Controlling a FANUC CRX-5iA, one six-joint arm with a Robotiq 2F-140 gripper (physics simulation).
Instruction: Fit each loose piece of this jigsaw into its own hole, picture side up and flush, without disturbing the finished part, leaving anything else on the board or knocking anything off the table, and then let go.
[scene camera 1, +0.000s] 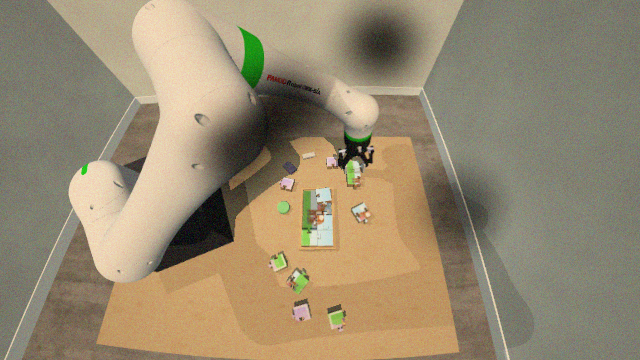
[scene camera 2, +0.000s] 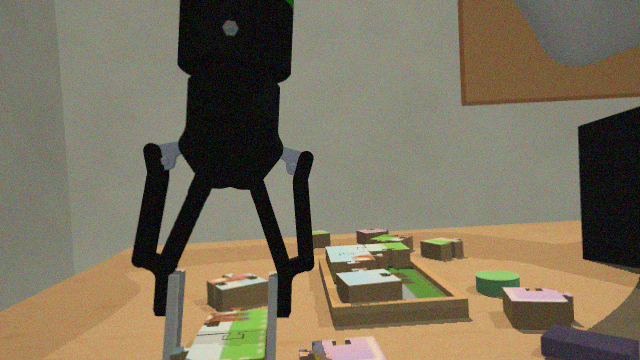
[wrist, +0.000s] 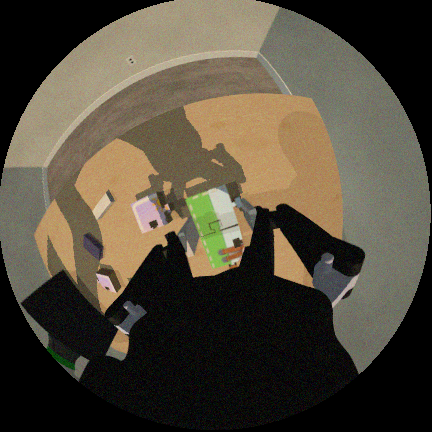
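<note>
My gripper (scene camera 1: 356, 165) (scene camera 2: 224, 350) (wrist: 218, 215) is shut on a long green-and-white piece (scene camera 1: 353, 174) (scene camera 2: 245, 327) (wrist: 215, 227), low at the table behind the board. Its picture side faces up; whether its underside touches the table is hidden. The board (scene camera 1: 318, 248) (scene camera 2: 400, 313) holds light-blue, brown and green picture parts, with a dark green and grey area along its left and back. Other loose pieces lie around it: a pink one (scene camera 1: 332, 162) (scene camera 2: 350, 348) (wrist: 148, 214), another pink one (scene camera 1: 287, 184) (scene camera 2: 537, 305) (wrist: 107, 280), and a blue-and-orange one (scene camera 1: 361, 213) (scene camera 2: 237, 291).
Several more loose pieces, including a green-and-brown one (scene camera 1: 298, 281) and a pink one (scene camera 1: 301, 312), lie in front of the board. A green disc (scene camera 1: 283, 207) (scene camera 2: 497, 283), a dark purple block (scene camera 1: 290, 167) (scene camera 2: 590, 344) (wrist: 93, 246) and a pale block (scene camera 1: 308, 156) (wrist: 103, 204) lie on the table.
</note>
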